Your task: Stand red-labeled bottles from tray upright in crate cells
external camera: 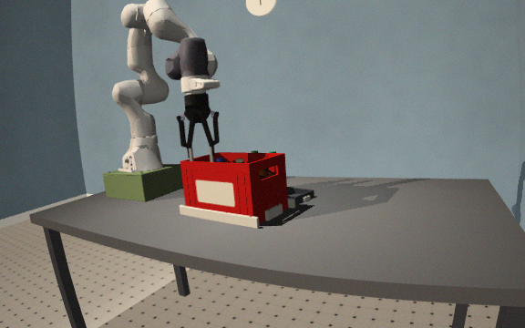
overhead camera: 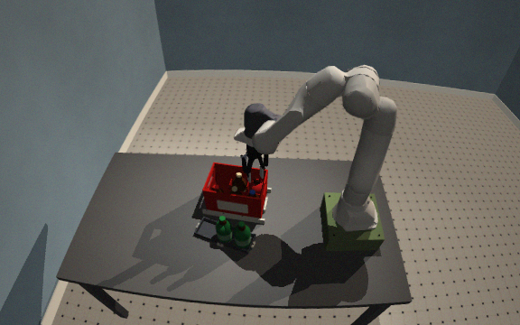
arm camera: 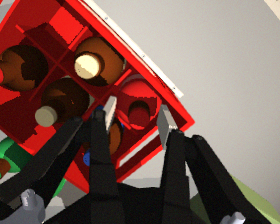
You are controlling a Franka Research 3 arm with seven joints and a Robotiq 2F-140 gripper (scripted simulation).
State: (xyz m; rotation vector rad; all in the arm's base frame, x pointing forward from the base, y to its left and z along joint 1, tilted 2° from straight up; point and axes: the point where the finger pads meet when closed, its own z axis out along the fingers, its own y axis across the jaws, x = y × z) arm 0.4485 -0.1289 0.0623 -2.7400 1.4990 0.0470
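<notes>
Right now my hand is 10 mm past the red-labeled bottle and 90 mm above it. The rest, counted from my hand: red crate: 90 mm ahead, 40 mm to the left, 90 mm below.
</notes>
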